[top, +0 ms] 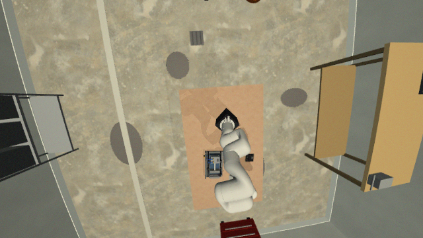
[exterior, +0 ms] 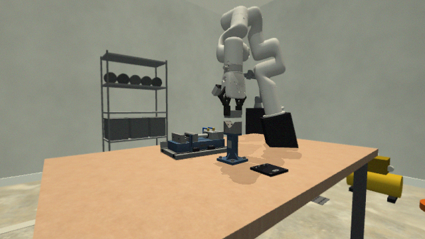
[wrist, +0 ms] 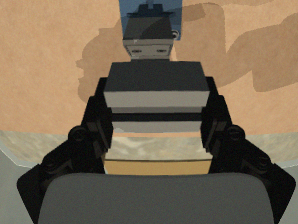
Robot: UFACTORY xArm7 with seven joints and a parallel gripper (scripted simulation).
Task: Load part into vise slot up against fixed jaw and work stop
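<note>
Now: the grey V-block 1 cm ahead of my hand, 2 cm to the left of it and 7 cm below it. Round my hand: work stop: 9 cm ahead, 18 cm to the right, 11 cm below; then cylinder rod: 22 cm to the right, 12 cm below; then grey block: right at my hand.
</note>
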